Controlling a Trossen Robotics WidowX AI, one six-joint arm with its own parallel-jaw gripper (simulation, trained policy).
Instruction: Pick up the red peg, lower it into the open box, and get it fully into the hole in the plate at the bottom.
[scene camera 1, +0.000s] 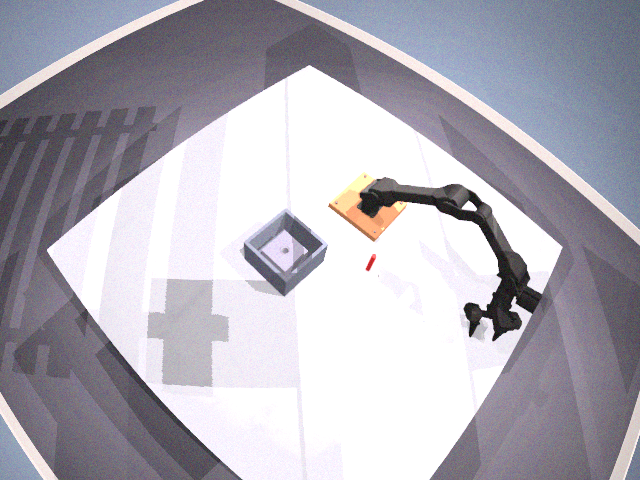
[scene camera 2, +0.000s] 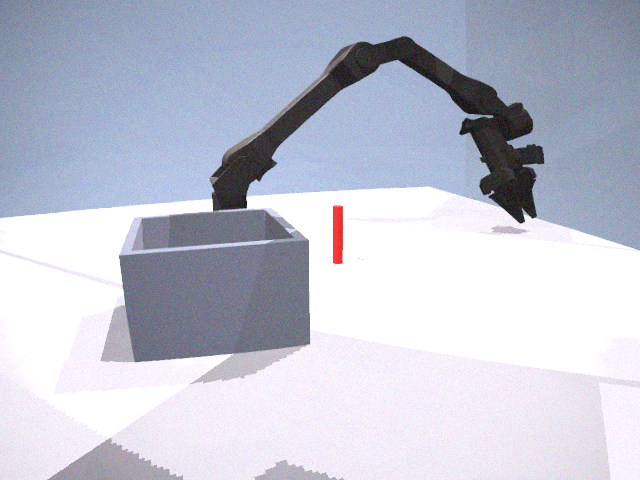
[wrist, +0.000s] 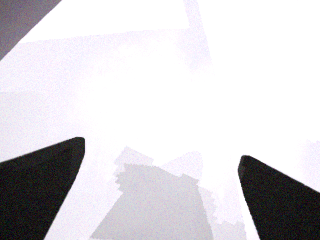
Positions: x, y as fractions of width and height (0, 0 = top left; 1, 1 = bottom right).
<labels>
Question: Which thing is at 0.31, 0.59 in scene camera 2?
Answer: A grey box.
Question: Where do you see a grey box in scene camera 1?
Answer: At 0.45, 0.46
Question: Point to a plate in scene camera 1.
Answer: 0.45, 0.53
</labels>
